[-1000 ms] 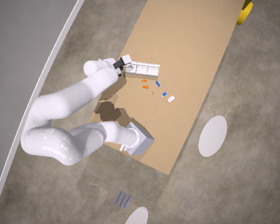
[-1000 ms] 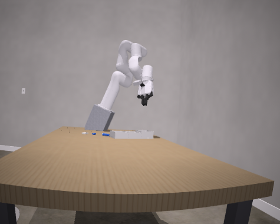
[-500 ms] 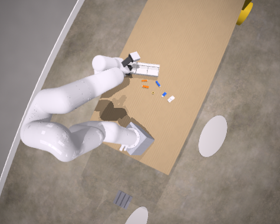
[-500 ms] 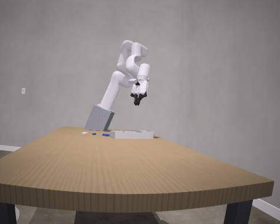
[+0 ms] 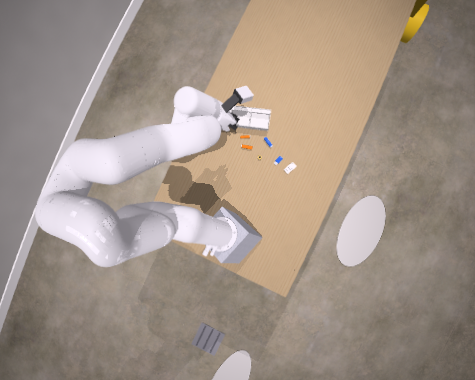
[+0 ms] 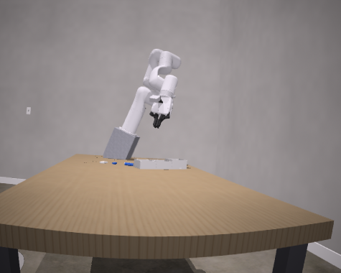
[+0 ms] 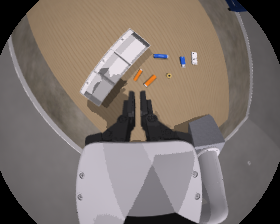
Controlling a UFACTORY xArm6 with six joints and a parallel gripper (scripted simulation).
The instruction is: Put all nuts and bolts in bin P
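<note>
Now: hand 200 mm above the bin, 70 mm short of it and 20 mm to the right of it. The rest, counted from my hand: long blue stick: 220 mm below, 140 mm to the right, 20 mm ahead; then blue usb stick: 220 mm below, 210 mm to the right, 30 mm behind; then brass-coloured fastener: 220 mm below, 130 mm to the right, 50 mm behind.
</note>
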